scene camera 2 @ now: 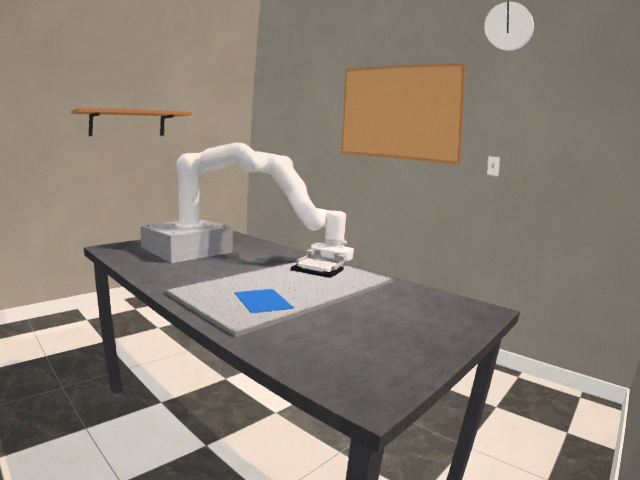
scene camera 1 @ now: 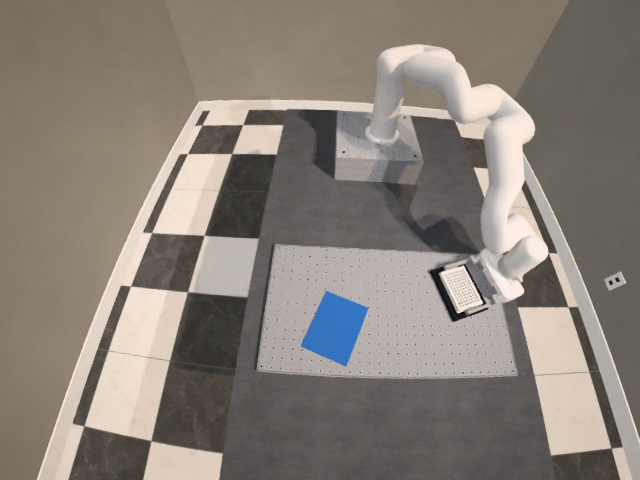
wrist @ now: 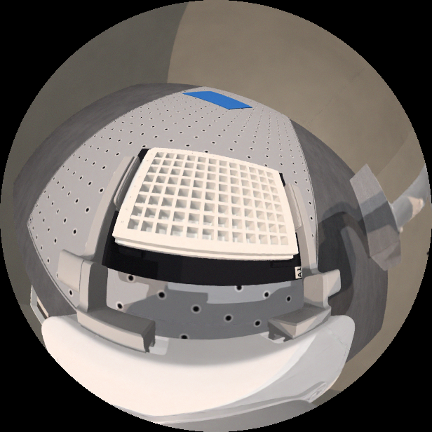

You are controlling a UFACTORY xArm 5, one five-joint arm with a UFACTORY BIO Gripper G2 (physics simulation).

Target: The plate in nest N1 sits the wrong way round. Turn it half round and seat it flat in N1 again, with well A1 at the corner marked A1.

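The white well plate [scene camera 1: 459, 290] [scene camera 2: 316, 265] [wrist: 207, 200] lies level in the black nest N1 [scene camera 1: 445, 296] [scene camera 2: 310, 271] [wrist: 200, 270]. My gripper [scene camera 1: 464, 289] [scene camera 2: 318, 264] [wrist: 210, 196] is shut on the plate, with one finger pad against each short end. The gripper body is beside one long side of the plate. A small A1 label [wrist: 298, 272] shows at the nest's near right corner in the wrist view. Which corner of the plate holds well A1 cannot be told. The fingers hide parts of the nest's ends.
The nest is on a light grey perforated board [scene camera 1: 403, 335] [scene camera 2: 206, 294] [wrist: 75, 200]. A flat blue rectangle [scene camera 1: 336, 328] [scene camera 2: 263, 300] [wrist: 218, 100] lies on the board, away from the nest. The arm's grey base block [scene camera 1: 376, 170] [scene camera 2: 201, 245] [wrist: 382, 230] stands at the back of the table.
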